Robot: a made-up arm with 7 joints. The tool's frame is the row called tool.
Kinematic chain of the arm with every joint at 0, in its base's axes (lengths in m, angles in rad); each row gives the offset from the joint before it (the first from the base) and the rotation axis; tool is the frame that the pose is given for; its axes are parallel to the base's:
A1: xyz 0 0 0.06 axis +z
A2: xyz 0.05 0.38 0 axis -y
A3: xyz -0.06 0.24 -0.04 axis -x
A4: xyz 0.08 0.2 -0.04 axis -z
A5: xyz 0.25 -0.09 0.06 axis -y
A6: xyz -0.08 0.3 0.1 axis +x
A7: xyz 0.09 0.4 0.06 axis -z
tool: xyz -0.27 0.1 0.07
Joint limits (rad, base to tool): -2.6..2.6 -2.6..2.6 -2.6..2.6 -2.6..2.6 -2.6..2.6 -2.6..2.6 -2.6..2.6
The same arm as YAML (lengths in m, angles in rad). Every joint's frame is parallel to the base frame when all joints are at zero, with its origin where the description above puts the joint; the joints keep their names.
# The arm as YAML. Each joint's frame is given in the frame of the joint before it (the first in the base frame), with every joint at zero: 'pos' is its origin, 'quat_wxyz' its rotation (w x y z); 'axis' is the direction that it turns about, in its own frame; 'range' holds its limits. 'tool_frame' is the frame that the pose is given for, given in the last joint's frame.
length_unit: m
angle_unit: rad
joints:
  - joint: A1
    pos: [0.0, 0.0, 0.06]
    quat_wxyz: [1.0, 0.0, 0.0, 0.0]
    axis: "+z"
    range: [-2.6, 2.6]
  - joint: A2
    pos: [0.05, 0.38, 0.0]
    quat_wxyz: [1.0, 0.0, 0.0, 0.0]
    axis: "-y"
    range: [-2.6, 2.6]
  - joint: A3
    pos: [-0.06, 0.24, -0.04]
    quat_wxyz: [1.0, 0.0, 0.0, 0.0]
    axis: "-x"
    range: [-2.6, 2.6]
  - joint: A4
    pos: [0.08, 0.2, -0.04]
    quat_wxyz: [1.0, 0.0, 0.0, 0.0]
    axis: "-z"
    range: [-2.6, 2.6]
  - joint: A5
    pos: [0.25, -0.09, 0.06]
    quat_wxyz: [1.0, 0.0, 0.0, 0.0]
    axis: "-y"
    range: [-2.6, 2.6]
  - joint: A6
    pos: [-0.08, 0.3, 0.1]
    quat_wxyz: [1.0, 0.0, 0.0, 0.0]
    axis: "+x"
    range: [-2.6, 2.6]
  - joint: A7
    pos: [0.09, 0.4, 0.06]
    quat_wxyz: [1.0, 0.0, 0.0, 0.0]
    axis: "-z"
    range: [-2.6, 2.6]
tool_frame:
  pos: [-0.27, 0.1, 0.07]
  quat_wxyz: [1.0, 0.0, 0.0, 0.0]

